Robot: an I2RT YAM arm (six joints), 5 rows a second.
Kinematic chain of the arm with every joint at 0, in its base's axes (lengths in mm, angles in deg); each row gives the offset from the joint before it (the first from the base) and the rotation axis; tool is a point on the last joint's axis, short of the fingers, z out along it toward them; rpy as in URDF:
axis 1: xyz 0 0 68 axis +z
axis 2: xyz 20 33.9 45.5 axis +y
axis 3: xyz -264 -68.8 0 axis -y
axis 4: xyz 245 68.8 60 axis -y
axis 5: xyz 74 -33.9 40.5 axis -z
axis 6: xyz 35.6 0 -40.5 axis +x
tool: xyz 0 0 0 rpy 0 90 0
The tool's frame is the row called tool.
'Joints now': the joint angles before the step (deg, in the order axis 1, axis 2, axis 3, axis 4, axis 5, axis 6). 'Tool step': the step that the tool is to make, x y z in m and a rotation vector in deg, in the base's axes. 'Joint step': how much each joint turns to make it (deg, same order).
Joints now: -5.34, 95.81, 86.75, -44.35, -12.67, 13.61
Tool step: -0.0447, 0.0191, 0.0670, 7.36, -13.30, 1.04
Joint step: 2.11, -12.22, -1.20, 3.50, -5.27, 6.76
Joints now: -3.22, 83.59, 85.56, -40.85, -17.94, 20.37
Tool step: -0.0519, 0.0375, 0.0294, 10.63, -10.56, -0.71
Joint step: 7.65, -13.11, -8.51, 10.25, 1.61, 13.92
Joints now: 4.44, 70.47, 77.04, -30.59, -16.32, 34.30
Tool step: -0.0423, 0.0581, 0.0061, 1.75, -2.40, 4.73
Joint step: 16.36, -6.23, -3.57, 1.16, 10.33, 5.57
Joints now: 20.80, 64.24, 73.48, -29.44, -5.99, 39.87
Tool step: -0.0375, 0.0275, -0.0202, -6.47, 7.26, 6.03
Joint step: 11.21, -3.07, -2.42, -10.05, 5.75, -0.16
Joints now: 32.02, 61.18, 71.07, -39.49, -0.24, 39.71
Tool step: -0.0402, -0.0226, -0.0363, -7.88, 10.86, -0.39
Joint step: 1.05, -7.61, -6.81, -14.19, 1.62, 0.20
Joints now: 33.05, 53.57, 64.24, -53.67, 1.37, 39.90
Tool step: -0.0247, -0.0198, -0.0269, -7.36, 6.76, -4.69
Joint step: -0.02, -4.91, -4.99, -9.73, 4.97, 1.80
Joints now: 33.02, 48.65, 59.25, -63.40, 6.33, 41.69
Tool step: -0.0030, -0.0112, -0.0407, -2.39, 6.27, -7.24
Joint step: -2.99, -2.10, -8.62, -0.60, 1.33, 4.26
